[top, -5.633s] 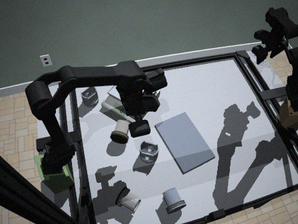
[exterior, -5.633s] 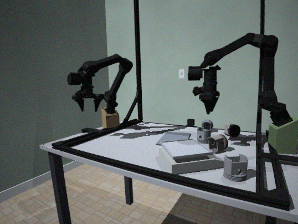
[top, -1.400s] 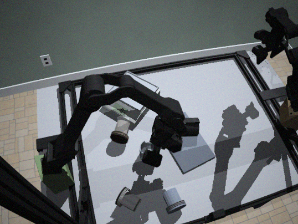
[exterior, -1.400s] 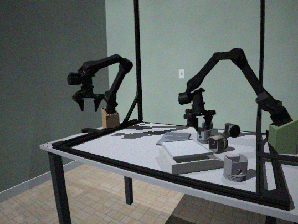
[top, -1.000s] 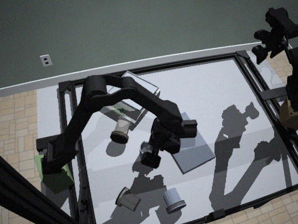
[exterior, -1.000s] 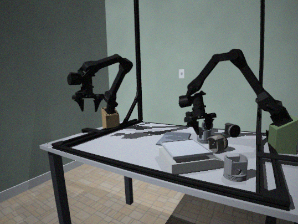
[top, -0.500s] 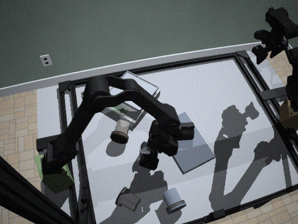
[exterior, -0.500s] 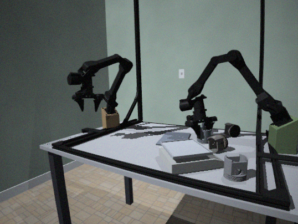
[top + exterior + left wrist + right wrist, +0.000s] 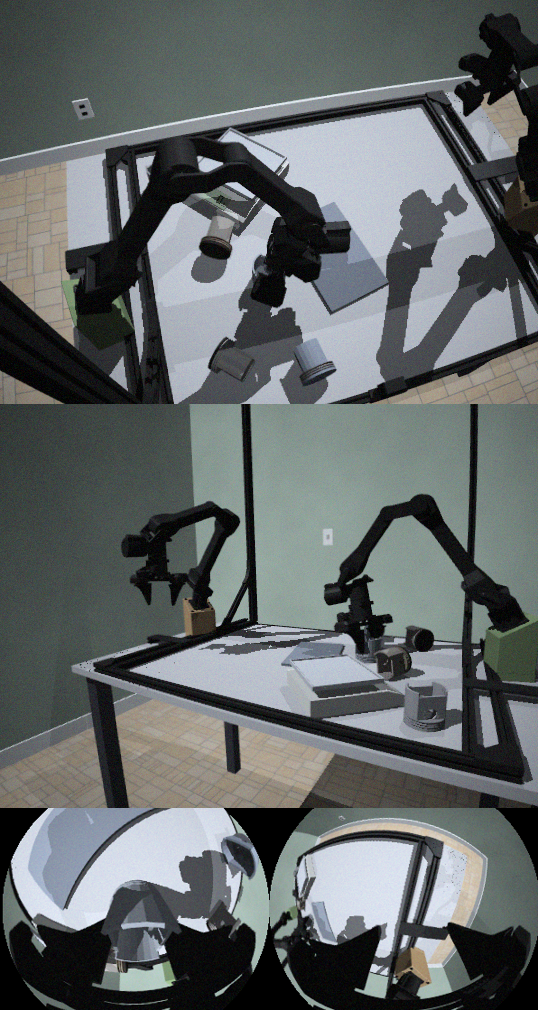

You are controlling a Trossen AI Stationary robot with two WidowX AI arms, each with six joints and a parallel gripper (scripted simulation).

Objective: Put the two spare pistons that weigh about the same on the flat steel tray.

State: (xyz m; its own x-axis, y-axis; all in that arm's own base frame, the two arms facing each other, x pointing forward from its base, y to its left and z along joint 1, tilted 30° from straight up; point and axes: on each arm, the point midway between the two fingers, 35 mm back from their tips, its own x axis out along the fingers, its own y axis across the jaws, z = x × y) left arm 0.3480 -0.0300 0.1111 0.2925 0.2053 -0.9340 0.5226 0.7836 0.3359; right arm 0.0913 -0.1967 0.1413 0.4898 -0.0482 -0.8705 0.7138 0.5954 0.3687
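The white scale is 29 cm ahead of my left hand. Also, from my left hand: flat steel tray: 2 cm ahead, 15 cm to the right, 5 cm below.
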